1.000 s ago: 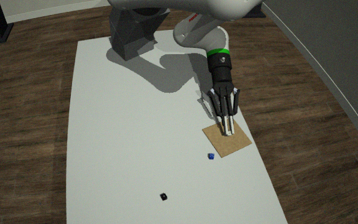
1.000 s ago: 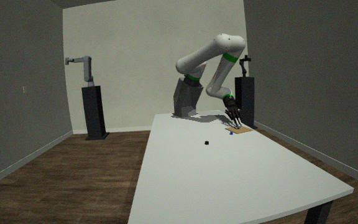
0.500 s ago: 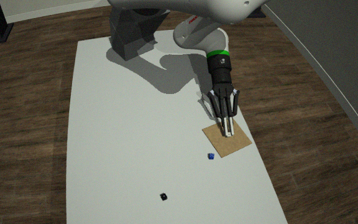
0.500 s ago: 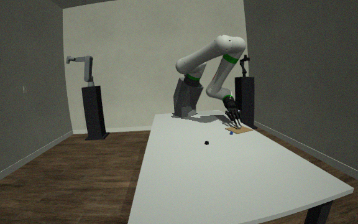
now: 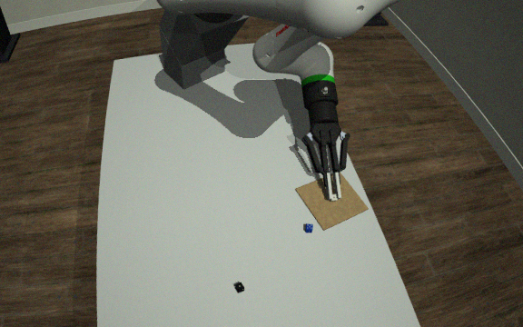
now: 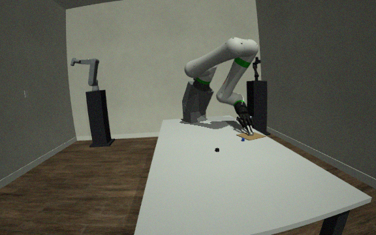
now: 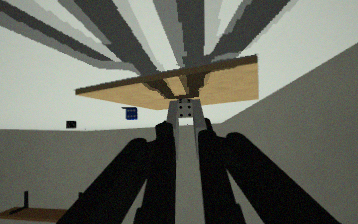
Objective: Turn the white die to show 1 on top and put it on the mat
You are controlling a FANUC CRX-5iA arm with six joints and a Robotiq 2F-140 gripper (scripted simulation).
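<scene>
My hand is 2 cm short of the white die and 2 cm above it. Also, from my hand: blue die: 9 cm to the right, 9 cm ahead, 3 cm below; black die: 29 cm to the right, 20 cm ahead, 3 cm below; brown mat: 3 cm below, 2 cm ahead.
</scene>
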